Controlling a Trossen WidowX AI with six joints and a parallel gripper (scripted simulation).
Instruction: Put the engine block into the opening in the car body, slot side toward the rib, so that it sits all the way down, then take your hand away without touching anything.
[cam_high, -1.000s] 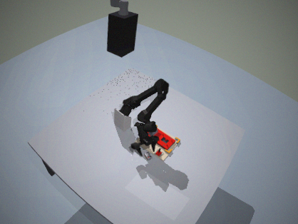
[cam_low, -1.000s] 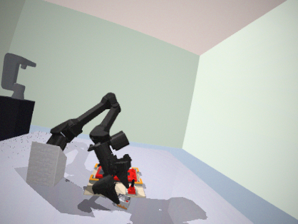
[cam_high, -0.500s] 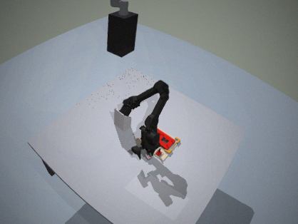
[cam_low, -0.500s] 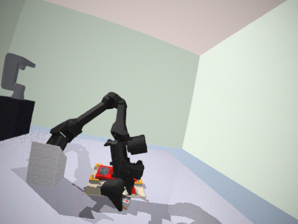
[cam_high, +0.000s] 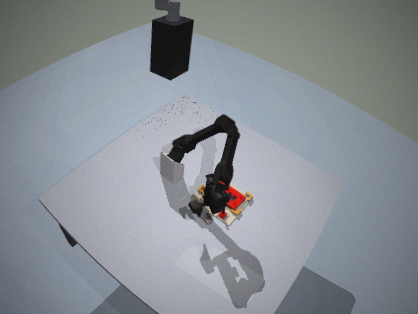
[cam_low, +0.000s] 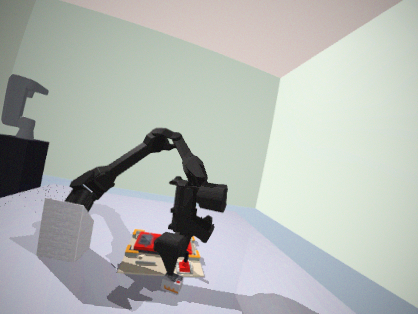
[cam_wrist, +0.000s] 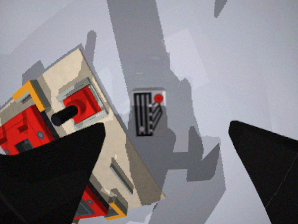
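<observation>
Now: the engine block 20 mm to the left of my gripper tip and 60 mm below it.
</observation>
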